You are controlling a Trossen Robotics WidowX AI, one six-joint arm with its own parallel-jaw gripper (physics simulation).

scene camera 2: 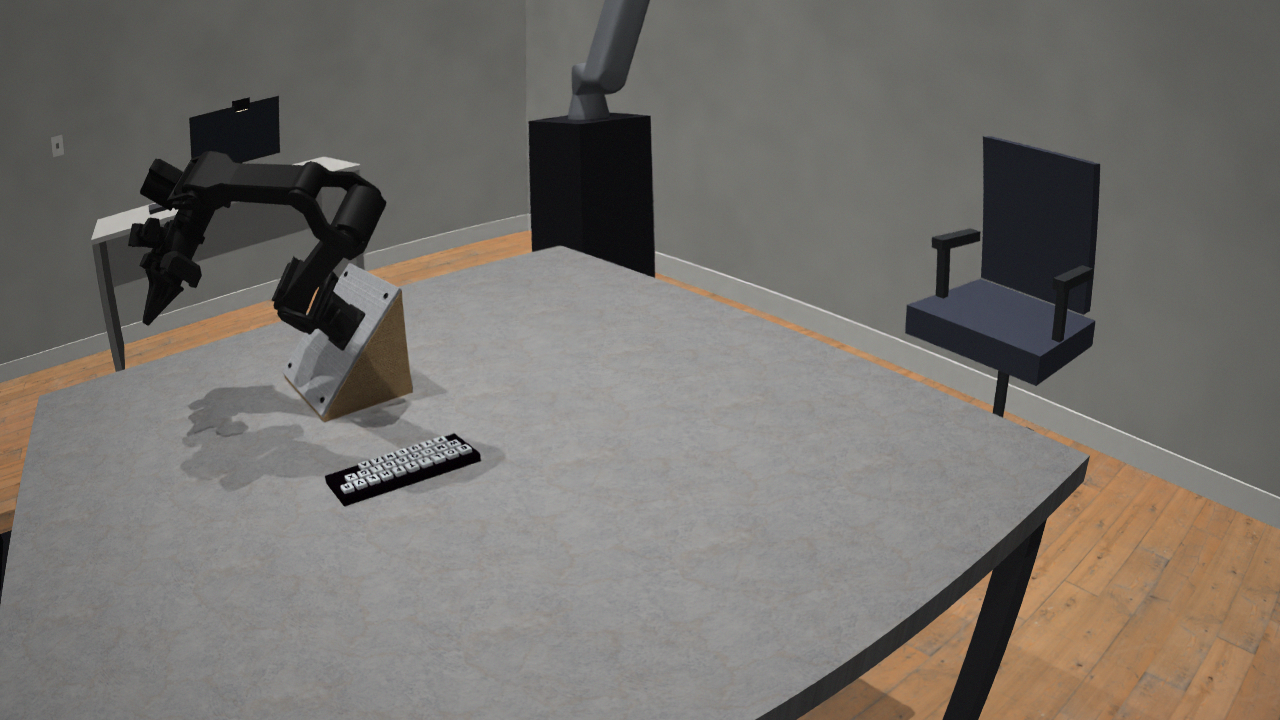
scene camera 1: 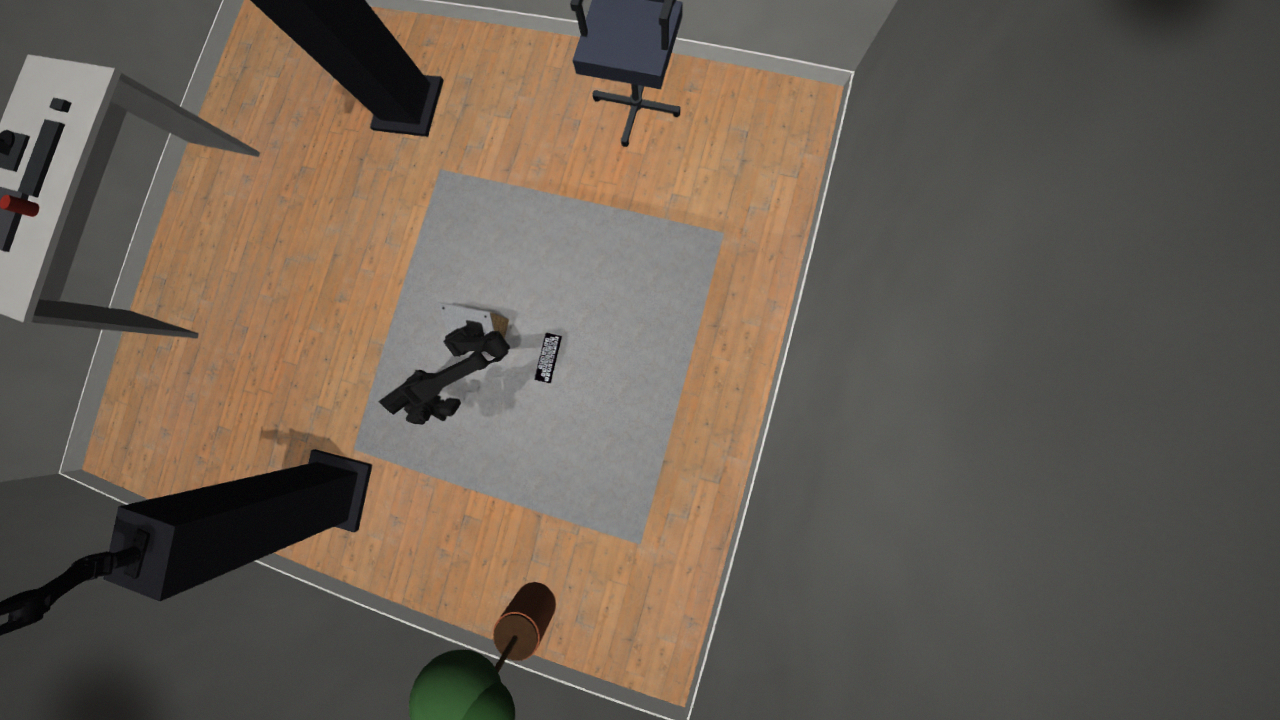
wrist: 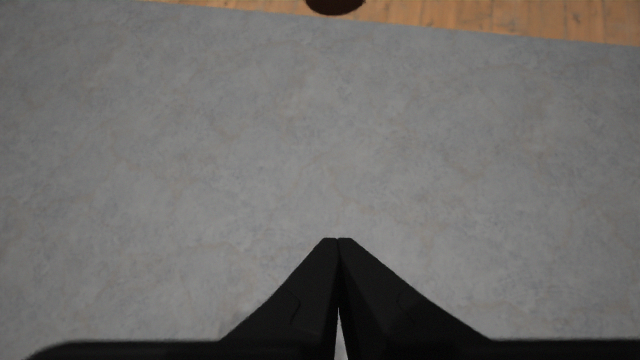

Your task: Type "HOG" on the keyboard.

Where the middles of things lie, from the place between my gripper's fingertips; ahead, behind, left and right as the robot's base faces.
Now: the black keyboard (scene camera 2: pixel 334 480) 250 mm ahead of my hand, 290 mm to the left of it and 200 mm below it.
